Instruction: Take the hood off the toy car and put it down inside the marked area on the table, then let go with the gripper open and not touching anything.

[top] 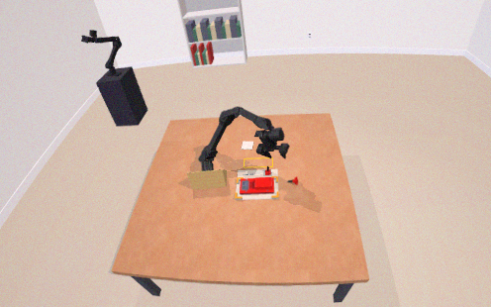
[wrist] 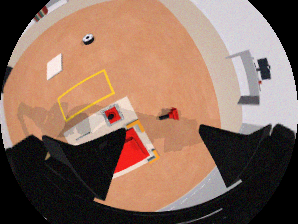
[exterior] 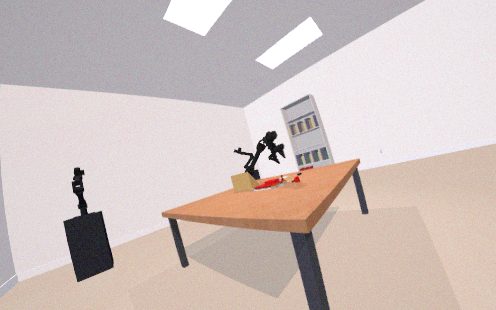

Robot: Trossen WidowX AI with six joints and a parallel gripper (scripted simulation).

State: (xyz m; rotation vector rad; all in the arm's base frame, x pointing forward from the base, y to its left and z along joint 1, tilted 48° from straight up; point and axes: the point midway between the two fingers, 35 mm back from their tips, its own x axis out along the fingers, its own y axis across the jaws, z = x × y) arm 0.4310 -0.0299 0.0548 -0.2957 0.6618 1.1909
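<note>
Now: the red hood 130 mm below my gripper tip, 90 mm behind it and 80 mm to the right of it. The rest, counted from my gripper tip: white wheel: 320 mm to the left, 160 mm below, 70 mm behind.
</note>
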